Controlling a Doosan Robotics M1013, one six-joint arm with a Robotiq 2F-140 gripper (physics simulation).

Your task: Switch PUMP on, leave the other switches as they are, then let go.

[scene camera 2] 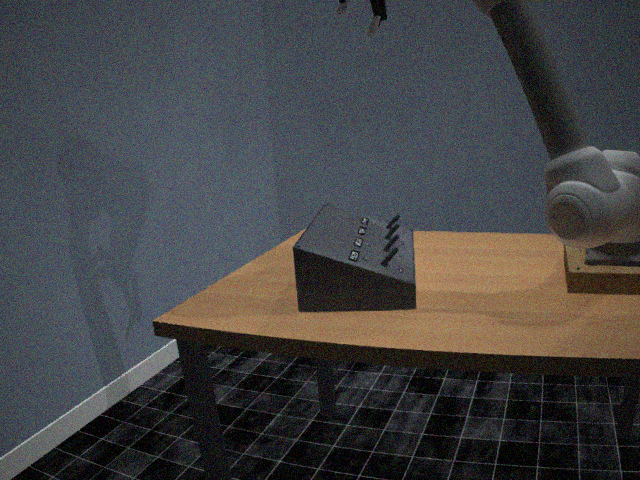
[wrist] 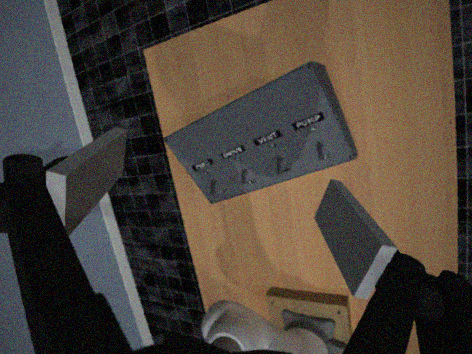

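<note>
A dark grey sloped switch panel stands on the table. In the wrist view the PUMP label is at the right end of the row, with the PUMP switch below it. The VENT switch, the DRIVE switch and a leftmost switch with a blurred label follow to the left. In the scene view the levers all lean alike; their on or off state is not readable. My gripper is open and empty, high above the panel, touching nothing.
The wooden table carries the panel and the robot's base plate. The white arm base stands there. A blue-grey wall rises behind and to the left in the scene view.
</note>
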